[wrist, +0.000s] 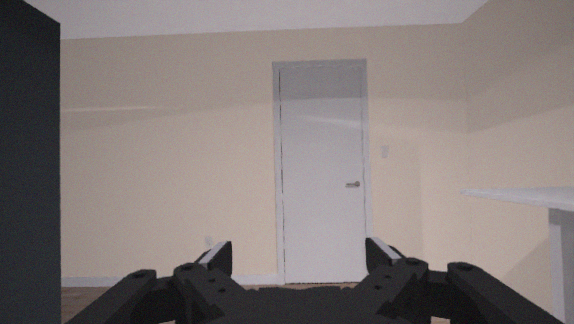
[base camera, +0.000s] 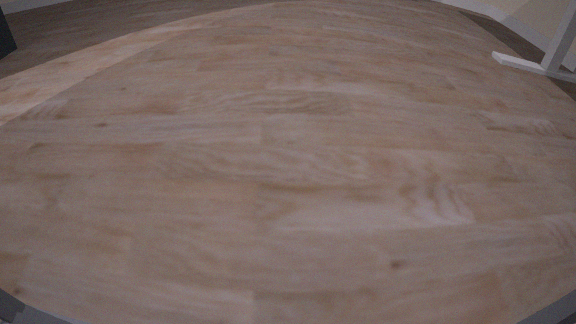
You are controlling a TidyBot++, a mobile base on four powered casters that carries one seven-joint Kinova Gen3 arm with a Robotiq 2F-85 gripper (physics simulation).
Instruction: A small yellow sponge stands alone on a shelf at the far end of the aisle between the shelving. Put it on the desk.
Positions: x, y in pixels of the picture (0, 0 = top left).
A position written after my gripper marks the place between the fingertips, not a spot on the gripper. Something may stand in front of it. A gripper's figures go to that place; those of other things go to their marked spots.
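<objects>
There is a white door (wrist: 321, 126) at 225 cm from the lens, while my own gripper (wrist: 298, 254) is 16 cm from the lens.
</objects>
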